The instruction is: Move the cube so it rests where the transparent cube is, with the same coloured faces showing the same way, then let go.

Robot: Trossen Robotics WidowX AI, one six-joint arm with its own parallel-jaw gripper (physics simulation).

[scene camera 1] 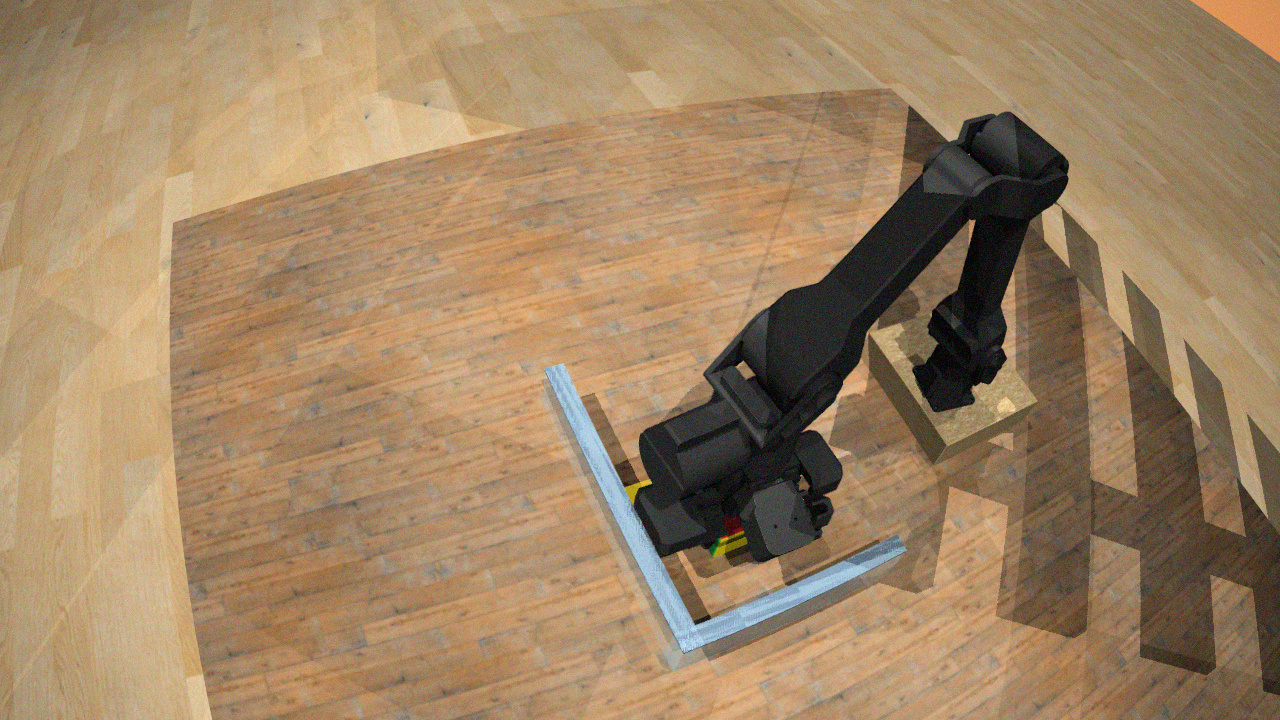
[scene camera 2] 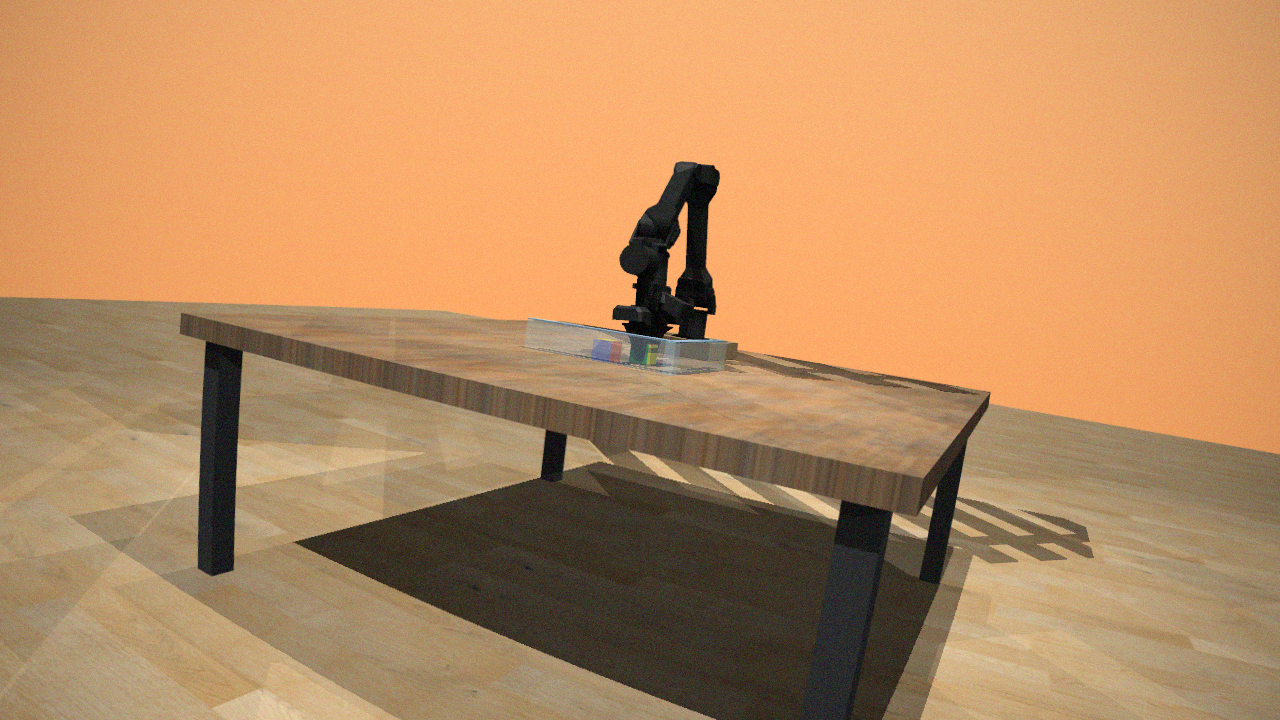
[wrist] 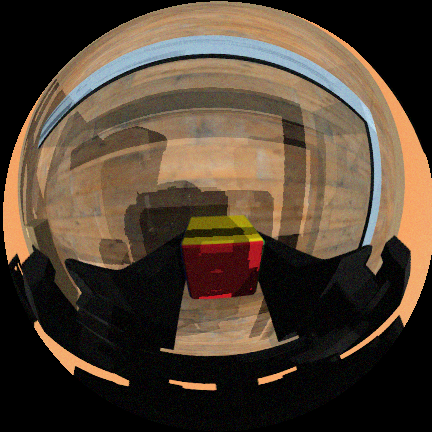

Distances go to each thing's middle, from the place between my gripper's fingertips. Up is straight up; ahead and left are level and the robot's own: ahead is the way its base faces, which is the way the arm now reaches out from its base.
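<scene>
The grey L-shaped rail (scene camera 2: 668,357) is 50 mm to the right of my hand and 10 mm behind it, and it sits 20 mm above it.
</scene>
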